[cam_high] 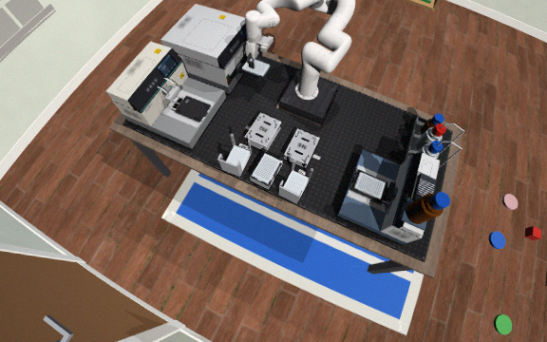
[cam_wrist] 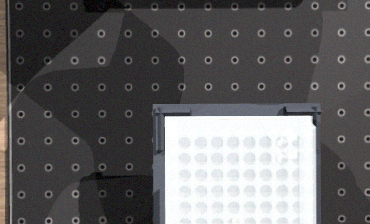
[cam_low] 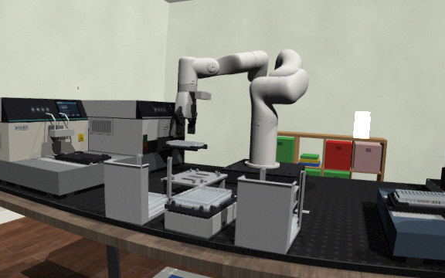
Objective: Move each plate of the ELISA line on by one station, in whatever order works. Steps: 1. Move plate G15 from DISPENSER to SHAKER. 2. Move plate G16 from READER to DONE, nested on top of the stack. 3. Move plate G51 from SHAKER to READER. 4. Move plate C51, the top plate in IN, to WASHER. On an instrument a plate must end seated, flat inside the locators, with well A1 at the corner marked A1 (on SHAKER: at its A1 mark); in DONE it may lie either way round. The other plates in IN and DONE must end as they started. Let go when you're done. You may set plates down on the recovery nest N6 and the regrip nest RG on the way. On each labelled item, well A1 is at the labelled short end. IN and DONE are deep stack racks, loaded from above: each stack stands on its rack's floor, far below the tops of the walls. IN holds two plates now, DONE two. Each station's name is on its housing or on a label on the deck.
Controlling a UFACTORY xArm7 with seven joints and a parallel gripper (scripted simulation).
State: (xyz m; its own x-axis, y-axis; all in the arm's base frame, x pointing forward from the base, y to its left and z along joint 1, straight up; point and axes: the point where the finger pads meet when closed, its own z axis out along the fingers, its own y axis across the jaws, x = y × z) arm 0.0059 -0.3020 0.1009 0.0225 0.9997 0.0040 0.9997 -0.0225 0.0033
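My hand is 5 cm above the reader's dark tray. Also, from my hand: washer: 36 cm ahead, 43 cm to the right, 6 cm below; then washer nest: 37 cm ahead, 19 cm to the right, 7 cm below; then DONE label: 42 cm ahead, 13 cm to the left, 15 cm below.
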